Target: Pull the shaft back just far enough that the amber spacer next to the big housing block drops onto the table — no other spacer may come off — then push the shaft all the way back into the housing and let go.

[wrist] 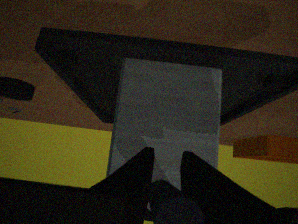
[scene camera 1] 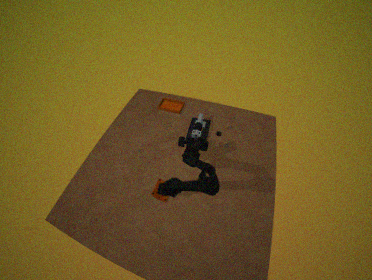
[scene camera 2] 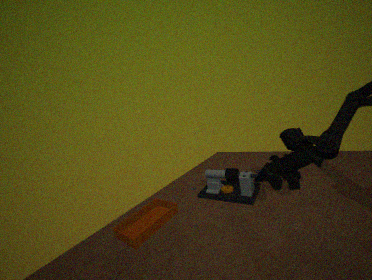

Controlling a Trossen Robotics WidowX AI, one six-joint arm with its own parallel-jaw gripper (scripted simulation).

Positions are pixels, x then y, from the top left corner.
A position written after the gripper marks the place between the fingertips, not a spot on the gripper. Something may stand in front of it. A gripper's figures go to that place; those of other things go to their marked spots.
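Labels:
The gripper [wrist: 167, 158] is 0.12 m from the lens, while a grey housing block [wrist: 172, 96] sits 0.14 m from the lens.

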